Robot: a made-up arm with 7 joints.
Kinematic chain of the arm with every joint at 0, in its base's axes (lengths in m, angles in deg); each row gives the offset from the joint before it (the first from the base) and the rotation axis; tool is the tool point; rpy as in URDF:
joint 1: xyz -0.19 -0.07 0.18 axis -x
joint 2: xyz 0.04 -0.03 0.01 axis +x
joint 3: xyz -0.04 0 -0.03 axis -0.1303 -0.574 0.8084
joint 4: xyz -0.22 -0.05 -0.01 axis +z
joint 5: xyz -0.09 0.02 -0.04 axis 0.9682 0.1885 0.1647
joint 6: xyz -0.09 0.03 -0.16 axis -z
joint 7: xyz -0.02 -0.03 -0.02 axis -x
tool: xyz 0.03 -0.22 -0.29 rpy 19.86 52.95 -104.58
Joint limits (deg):
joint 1: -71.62..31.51
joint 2: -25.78..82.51
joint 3: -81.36..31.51
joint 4: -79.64..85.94
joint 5: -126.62..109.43
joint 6: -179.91..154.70
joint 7: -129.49..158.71
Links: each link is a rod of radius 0.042 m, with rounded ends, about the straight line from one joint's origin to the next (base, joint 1, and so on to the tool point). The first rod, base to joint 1, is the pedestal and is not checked.
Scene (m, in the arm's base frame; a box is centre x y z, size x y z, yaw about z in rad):
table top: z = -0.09
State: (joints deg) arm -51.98 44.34 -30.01 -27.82 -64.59 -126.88 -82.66
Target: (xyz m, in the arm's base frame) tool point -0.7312 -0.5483 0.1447
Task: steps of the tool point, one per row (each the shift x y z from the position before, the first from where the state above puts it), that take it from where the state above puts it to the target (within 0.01 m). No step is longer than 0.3 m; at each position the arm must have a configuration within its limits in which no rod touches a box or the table.
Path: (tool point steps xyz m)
1: 0.0757 -0.2714 0.0182
2: 0.1684 -0.2053 -0.1322

